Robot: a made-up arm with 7 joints.
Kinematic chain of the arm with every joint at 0, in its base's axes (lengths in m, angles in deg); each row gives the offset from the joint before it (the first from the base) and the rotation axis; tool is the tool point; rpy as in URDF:
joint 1: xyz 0 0 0.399 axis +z
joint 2: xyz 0 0 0 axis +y
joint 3: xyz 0 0 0.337 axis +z
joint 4: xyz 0.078 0 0 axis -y
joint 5: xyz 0.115 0 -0.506 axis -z
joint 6: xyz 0 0 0 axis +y
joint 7: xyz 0.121 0 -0.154 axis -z
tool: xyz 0 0 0 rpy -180 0 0
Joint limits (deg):
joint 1: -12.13..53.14
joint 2: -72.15..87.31
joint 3: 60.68..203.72
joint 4: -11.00..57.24
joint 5: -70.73..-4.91
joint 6: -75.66..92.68
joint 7: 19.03..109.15
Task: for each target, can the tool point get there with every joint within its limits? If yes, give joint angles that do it. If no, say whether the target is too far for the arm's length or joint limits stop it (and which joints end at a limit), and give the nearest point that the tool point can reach.
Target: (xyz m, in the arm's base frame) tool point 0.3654 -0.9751 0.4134
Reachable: no: joint limits stop it (at a limit: joint 1, joint 3, joint 4, joint 5) | nearest point 0.0034 -0.6998 0.4133 | short by 0.455 m
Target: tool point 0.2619 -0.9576 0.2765
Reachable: no: joint limits stop it (at a limit: joint 1, joint 3, joint 4) | nearest point 0.0022 -0.6997 0.2867 | short by 0.366 m
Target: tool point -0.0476 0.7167 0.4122
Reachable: yes | joints 9.10 15.39 83.49 47.65 -13.26 10.29 37.51
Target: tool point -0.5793 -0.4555 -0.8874
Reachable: no: too far | nearest point -0.3262 -0.2565 -0.2645 | short by 0.701 m
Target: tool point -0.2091 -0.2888 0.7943
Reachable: yes | joints 43.25 73.45 176.24 19.45 -54.08 -0.15 66.69
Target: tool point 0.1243 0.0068 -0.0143
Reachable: yes | joints 2.06 -52.25 181.23 5.36 -45.50 41.33 55.66
